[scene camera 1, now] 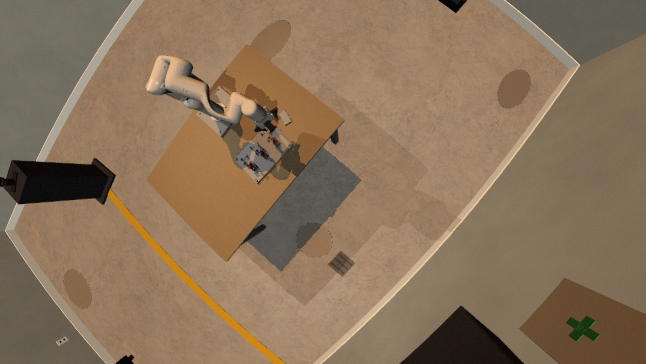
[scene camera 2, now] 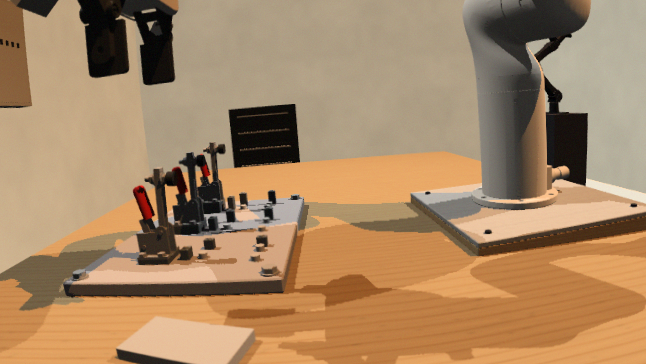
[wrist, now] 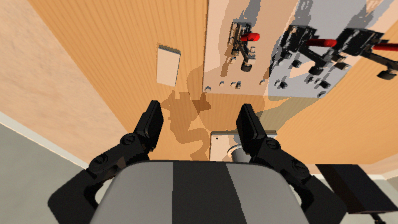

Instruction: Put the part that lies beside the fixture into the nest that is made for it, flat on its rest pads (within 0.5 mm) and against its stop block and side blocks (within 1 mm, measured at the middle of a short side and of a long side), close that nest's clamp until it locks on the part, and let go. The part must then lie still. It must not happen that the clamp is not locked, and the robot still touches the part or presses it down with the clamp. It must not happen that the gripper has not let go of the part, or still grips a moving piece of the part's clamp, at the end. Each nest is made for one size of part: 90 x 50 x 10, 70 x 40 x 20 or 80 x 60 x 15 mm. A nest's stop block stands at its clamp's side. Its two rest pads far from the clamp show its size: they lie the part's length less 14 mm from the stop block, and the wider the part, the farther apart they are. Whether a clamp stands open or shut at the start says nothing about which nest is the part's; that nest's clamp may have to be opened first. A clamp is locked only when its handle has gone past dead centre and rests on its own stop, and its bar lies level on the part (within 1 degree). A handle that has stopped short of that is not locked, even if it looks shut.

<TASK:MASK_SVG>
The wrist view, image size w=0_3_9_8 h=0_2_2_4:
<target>gripper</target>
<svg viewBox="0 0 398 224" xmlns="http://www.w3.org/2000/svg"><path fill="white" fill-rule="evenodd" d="M47 202L49 209L59 224L340 224L347 213L347 206L338 195L316 176L311 175L304 163L282 150L280 143L276 139L267 137L251 104L242 105L236 120L243 151L245 151L246 155L251 156L249 162L150 160L148 154L156 148L164 122L160 102L157 100L151 100L133 133L124 135L120 139L120 144L95 157L87 169L83 169L57 189ZM289 185L291 185L294 188L294 191L300 196L302 202L301 206ZM114 178L98 204L95 200L97 191L107 180Z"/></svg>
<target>flat tan part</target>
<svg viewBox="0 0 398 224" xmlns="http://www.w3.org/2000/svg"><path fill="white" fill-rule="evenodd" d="M159 47L157 83L175 87L181 53Z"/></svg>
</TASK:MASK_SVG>
